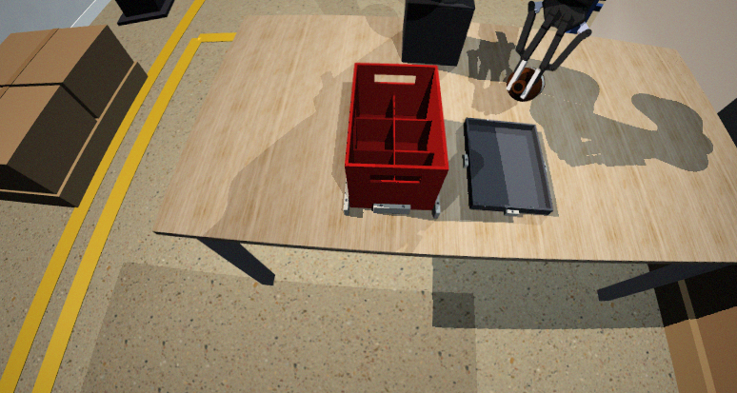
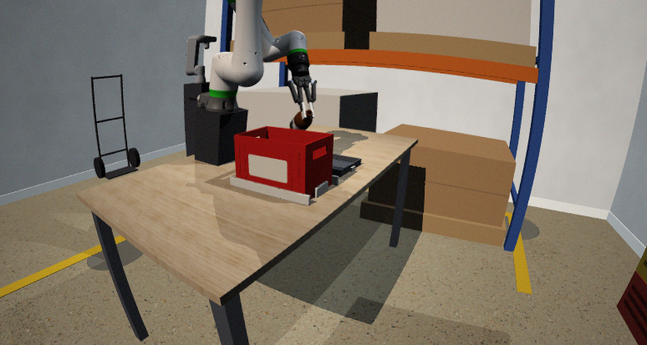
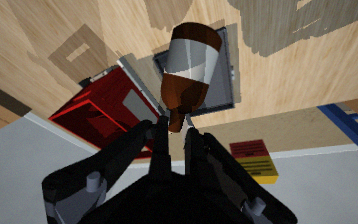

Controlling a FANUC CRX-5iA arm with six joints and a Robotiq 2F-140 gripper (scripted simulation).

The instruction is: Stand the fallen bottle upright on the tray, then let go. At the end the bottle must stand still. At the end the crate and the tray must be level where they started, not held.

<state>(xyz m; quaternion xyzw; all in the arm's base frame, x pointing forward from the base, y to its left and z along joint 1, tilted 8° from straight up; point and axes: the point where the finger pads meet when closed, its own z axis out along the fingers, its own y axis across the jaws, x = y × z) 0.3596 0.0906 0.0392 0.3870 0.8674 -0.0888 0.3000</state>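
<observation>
My hand is 4 cm above the brown bottle, 3 cm to the right of it and 3 cm past it. Round my hand: dark grey tray: 21 cm below, 7 cm ahead, 1 cm to the left; red crate: 26 cm to the right, 14 cm below, 2 cm ahead.
</observation>
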